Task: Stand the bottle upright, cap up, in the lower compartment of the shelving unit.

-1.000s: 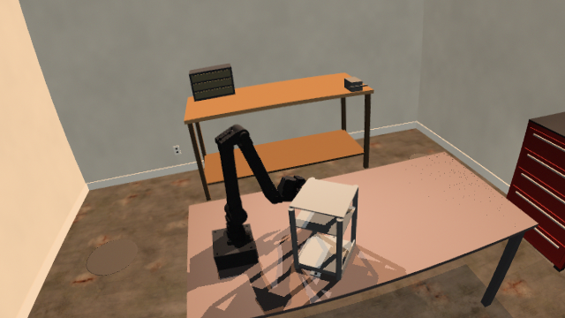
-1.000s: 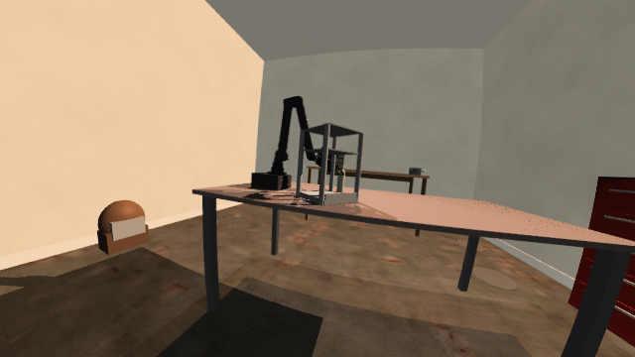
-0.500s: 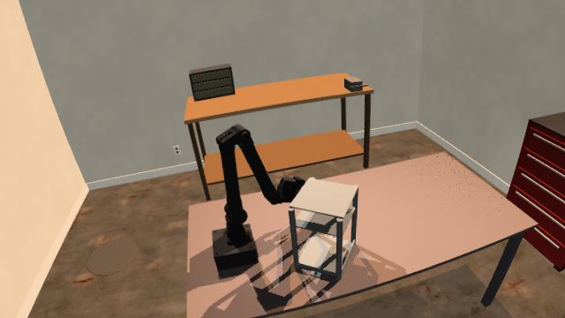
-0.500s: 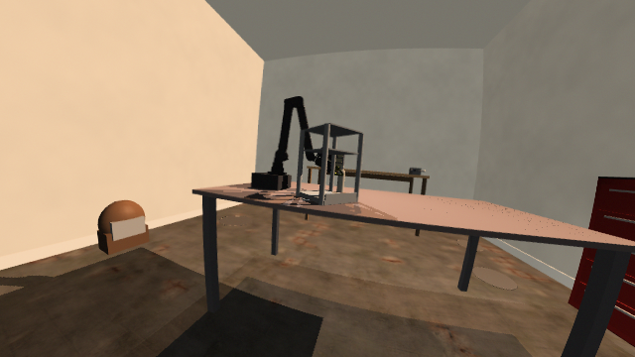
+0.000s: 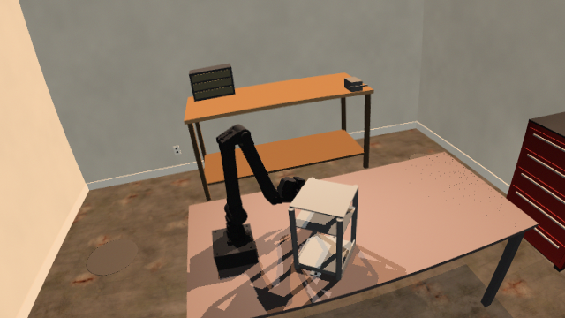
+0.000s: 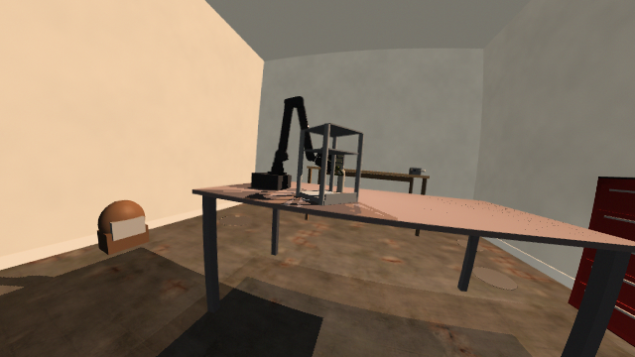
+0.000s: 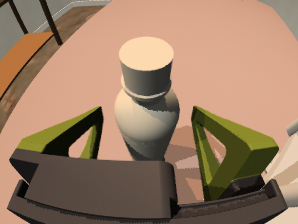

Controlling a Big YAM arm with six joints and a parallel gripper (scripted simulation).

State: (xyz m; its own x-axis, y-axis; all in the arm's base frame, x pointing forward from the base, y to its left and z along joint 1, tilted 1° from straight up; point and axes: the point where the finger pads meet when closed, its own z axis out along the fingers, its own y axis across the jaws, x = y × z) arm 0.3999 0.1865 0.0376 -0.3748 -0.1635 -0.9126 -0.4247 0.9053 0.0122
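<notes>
The pale bottle lies right at my hand. Round my hand: shelving unit 32 cm to the right, 5 cm above, 1 cm ahead.
</notes>
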